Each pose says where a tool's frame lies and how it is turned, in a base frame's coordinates. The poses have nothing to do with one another.
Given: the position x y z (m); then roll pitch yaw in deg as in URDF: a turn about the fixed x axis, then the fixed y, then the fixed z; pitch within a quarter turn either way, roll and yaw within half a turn.
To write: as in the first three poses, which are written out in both.
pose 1, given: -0.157, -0.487, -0.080, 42.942, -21.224, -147.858
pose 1, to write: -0.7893, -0.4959, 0.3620, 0.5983, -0.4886, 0.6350, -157, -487, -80
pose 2, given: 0.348, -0.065, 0.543, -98.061, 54.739, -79.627
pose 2, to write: 0.1039, -0.5679, -0.8165, -0.2835, 0.7700, -0.5716, 348, -65, 543
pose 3, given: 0.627, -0.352, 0.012, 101.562, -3.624, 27.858
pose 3, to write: 0.8823, 0.4663, 0.0632, 0.0389, -0.2061, 0.9777, 627, -352, 12
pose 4, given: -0.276, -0.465, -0.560, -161.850, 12.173, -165.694
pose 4, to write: -0.9472, -0.2415, -0.2109, -0.1712, 0.9370, -0.3045, -276, -465, -560
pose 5, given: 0.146, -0.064, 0.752, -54.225, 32.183, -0.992
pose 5, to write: 0.8462, -0.0147, -0.5326, -0.4219, 0.5920, -0.6867, 146, -64, 752
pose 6, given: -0.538, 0.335, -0.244, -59.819, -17.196, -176.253
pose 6, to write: -0.9533, -0.0624, 0.2956, -0.2222, -0.5184, -0.8258, -538, 335, -244
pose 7, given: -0.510, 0.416, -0.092, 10.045, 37.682, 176.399
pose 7, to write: -0.7899, 0.0497, -0.6113, -0.1683, -0.9760, 0.1380, -510, 416, -92
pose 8, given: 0.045, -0.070, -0.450, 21.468, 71.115, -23.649
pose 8, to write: 0.2965, -0.1298, -0.9462, 0.6905, 0.7136, 0.1185, 45, -70, -450
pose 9, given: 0.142, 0.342, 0.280, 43.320, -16.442, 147.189
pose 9, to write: -0.8061, 0.5197, 0.2830, -0.2310, -0.7167, 0.6580, 142, 342, 280
